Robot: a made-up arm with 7 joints. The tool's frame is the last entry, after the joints. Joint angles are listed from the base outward. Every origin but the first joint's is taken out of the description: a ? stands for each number. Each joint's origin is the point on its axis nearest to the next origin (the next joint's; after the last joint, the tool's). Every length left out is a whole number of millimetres.
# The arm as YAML. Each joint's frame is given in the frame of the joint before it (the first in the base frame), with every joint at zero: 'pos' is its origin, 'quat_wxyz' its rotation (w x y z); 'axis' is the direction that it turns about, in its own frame. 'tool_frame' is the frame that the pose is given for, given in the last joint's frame.
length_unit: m
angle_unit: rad
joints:
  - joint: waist
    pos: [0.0, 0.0, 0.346]
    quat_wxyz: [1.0, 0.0, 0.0, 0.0]
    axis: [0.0, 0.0, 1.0]
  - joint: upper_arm
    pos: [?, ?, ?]
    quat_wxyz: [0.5, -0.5, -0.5, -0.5]
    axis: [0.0, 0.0, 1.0]
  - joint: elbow
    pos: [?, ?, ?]
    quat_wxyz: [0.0, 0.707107, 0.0, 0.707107]
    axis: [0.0, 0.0, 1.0]
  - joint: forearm
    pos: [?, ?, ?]
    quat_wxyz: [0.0, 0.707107, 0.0, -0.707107]
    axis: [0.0, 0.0, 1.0]
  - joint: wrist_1
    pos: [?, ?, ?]
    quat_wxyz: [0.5, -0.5, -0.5, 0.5]
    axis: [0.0, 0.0, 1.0]
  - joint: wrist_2
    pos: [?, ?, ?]
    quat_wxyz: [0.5, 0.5, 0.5, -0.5]
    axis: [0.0, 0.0, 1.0]
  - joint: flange
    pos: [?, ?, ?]
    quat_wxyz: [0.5, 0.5, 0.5, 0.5]
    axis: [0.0, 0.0, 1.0]
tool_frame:
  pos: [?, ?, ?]
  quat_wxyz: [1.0, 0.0, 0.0, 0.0]
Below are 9 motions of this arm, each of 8 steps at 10 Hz.
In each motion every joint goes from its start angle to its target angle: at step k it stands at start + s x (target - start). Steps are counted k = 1, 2, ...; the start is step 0. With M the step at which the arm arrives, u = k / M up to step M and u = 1 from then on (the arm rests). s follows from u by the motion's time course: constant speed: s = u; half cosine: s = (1 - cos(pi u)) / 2; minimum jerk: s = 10 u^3 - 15 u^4 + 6 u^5.
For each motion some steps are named. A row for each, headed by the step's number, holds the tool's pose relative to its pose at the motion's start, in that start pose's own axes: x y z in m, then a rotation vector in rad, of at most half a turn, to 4 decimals.
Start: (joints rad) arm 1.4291 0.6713 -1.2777 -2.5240 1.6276 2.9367 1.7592
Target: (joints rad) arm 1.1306 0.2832 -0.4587 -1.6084 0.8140 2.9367 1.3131
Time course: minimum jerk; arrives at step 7
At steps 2, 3, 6, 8:
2: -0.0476 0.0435 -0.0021 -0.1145 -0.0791 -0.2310
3: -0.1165 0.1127 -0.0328 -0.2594 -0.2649 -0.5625
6: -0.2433 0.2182 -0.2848 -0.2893 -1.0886 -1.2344
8: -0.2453 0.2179 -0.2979 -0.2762 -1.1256 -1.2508

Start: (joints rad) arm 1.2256 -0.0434 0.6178 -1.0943 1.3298 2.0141 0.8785
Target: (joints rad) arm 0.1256 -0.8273 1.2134 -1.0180 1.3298 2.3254 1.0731
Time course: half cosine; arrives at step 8
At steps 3, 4, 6, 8:
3: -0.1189 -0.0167 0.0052 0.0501 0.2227 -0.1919
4: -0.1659 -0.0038 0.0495 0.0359 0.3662 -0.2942
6: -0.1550 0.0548 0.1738 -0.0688 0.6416 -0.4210
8: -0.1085 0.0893 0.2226 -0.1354 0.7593 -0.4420

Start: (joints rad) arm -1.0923 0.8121 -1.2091 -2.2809 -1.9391 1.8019 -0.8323
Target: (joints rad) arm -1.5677 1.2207 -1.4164 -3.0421 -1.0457 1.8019 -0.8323
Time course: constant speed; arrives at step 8
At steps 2, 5, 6, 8:
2: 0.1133 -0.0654 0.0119 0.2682 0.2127 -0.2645
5: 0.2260 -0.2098 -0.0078 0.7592 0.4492 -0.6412
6: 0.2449 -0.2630 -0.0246 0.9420 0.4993 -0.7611
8: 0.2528 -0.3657 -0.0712 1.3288 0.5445 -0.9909

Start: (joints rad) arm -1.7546 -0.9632 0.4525 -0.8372 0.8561 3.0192 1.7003
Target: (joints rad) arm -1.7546 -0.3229 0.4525 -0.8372 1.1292 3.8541 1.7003
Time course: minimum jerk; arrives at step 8
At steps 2, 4, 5, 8:
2: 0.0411 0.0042 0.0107 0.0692 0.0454 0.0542
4: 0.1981 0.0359 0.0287 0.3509 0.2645 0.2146
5: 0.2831 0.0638 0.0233 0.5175 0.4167 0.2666
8: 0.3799 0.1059 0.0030 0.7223 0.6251 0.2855

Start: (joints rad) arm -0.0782 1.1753 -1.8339 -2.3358 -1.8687 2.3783 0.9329
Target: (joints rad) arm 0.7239 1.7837 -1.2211 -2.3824 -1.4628 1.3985 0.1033
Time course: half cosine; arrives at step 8
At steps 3, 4, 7, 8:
3: 0.0572 0.0365 -0.1151 -0.3991 0.0183 -0.1419
4: 0.0711 0.0479 -0.1872 -0.6356 -0.0476 -0.1906
7: 0.0578 0.0410 -0.3293 -1.0806 -0.4323 -0.1697
8: 0.0550 0.0388 -0.3380 -1.1048 -0.4762 -0.1589

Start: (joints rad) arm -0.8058 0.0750 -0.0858 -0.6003 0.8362 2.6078 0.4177
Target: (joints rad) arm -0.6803 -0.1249 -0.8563 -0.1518 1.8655 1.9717 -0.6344
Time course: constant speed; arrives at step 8
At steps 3, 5, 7, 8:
3: 0.0376 -0.0743 -0.0858 0.2144 -0.0474 -0.3335
5: 0.0410 -0.1253 -0.1448 0.3966 -0.0729 -0.6198
7: 0.0276 -0.1743 -0.2013 0.5980 -0.0892 -0.9498
8: 0.0150 -0.1971 -0.2275 0.7043 -0.0945 -1.1270

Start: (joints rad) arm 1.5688 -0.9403 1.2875 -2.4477 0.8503 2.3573 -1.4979
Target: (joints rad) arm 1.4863 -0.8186 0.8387 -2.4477 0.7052 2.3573 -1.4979
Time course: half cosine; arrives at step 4
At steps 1, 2, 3, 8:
1: -0.0220 0.0161 -0.0102 -0.0164 0.0073 0.0557
2: -0.0808 0.0481 -0.0329 -0.0535 0.0193 0.1929
3: -0.1460 0.0692 -0.0530 -0.0867 0.0235 0.3339
8: -0.1744 0.0744 -0.0605 -0.0992 0.0231 0.3933

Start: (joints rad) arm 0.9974 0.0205 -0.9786 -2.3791 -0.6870 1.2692 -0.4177
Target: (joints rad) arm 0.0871 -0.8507 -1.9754 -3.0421 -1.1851 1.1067 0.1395
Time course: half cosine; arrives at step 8
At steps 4, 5, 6, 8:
4: -0.0038 0.0364 0.3066 0.7787 -0.0607 0.1035
5: 0.0190 -0.0218 0.3661 1.0232 -0.0334 0.0585
6: 0.0402 -0.0744 0.3778 1.1983 0.0302 0.0054
8: 0.0544 -0.1123 0.3620 1.3295 0.1232 -0.0405

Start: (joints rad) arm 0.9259 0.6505 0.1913 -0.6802 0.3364 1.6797 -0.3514
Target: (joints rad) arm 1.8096 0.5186 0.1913 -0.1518 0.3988 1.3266 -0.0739
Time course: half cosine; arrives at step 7
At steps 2, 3, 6, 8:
2: 0.0197 -0.1059 -0.0116 0.0765 0.0029 -0.1298
3: 0.0185 -0.2142 -0.0333 0.1654 0.0041 -0.2662
6: -0.0807 -0.4437 -0.1407 0.4484 -0.0053 -0.6347
8: -0.0939 -0.4565 -0.1525 0.4754 -0.0070 -0.6659

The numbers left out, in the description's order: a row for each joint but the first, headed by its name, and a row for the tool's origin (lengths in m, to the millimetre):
upper_arm: 0.0 0.0 0.0
elbow: 0.259 0.0 0.0
forearm: 0.0 -0.051 0.0
wrist_1: -0.373 -0.08 0.0
wrist_2: 0.0 0.0 0.0
flange: 0.0 0.055 0.0
tool: 0.0 0.0 0.0

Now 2 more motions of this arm.
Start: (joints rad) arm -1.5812 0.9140 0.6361 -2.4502 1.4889 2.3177 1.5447
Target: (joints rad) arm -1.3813 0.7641 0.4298 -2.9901 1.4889 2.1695 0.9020
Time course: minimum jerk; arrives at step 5
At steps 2, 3, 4, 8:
2: 0.0691 -0.0047 -0.0004 -0.0058 0.1228 -0.0914
3: 0.1477 -0.0002 -0.0126 -0.0373 0.2394 -0.1848
4: 0.2015 0.0099 -0.0269 -0.0717 0.3041 -0.2444
8: 0.2133 0.0129 -0.0306 -0.0804 0.3163 -0.2570

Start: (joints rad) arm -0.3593 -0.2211 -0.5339 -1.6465 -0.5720 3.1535 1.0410
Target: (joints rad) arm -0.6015 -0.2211 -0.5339 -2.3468 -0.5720 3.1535 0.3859
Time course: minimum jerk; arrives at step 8
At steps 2, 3, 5, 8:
2: -0.0193 0.0201 0.0075 -0.0519 -0.0528 -0.0696
3: -0.0517 0.0546 0.0152 -0.1303 -0.1478 -0.1804
5: -0.1375 0.1463 0.0075 -0.2841 -0.4370 -0.4384
8: -0.1893 0.1980 -0.0166 -0.3358 -0.6380 -0.5680

